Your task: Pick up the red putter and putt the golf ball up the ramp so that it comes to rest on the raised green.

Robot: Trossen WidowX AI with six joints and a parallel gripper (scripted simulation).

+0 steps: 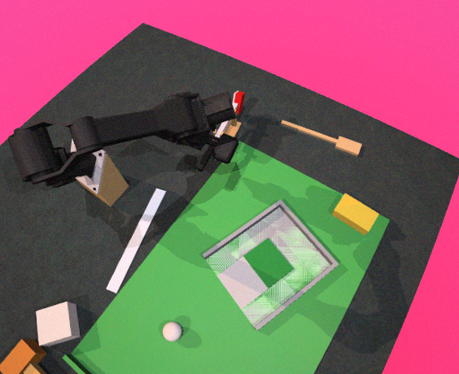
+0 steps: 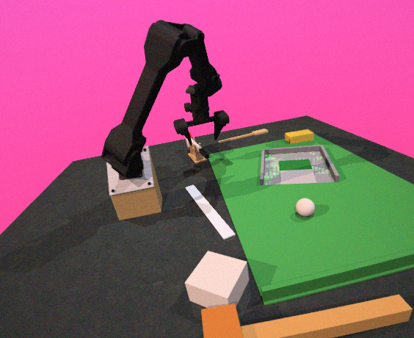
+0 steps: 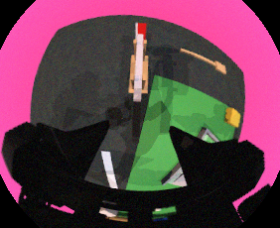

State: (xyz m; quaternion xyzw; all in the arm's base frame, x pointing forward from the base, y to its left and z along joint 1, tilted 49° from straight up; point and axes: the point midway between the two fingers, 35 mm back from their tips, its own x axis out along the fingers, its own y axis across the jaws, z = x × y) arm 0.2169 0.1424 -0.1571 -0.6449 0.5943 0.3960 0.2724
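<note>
Now: gripper tip 28 cm to the left of the white strip, 10 cm above it and 3 cm past it. From my gripper tip the other things lie so: white golf ball: 39 cm to the right, 21 cm ahead, 8 cm below; then wooden stand: 12 cm to the left, 7 cm below, 4 cm behind; then yellow block: 40 cm ahead, 11 cm to the left, 8 cm below.
</note>
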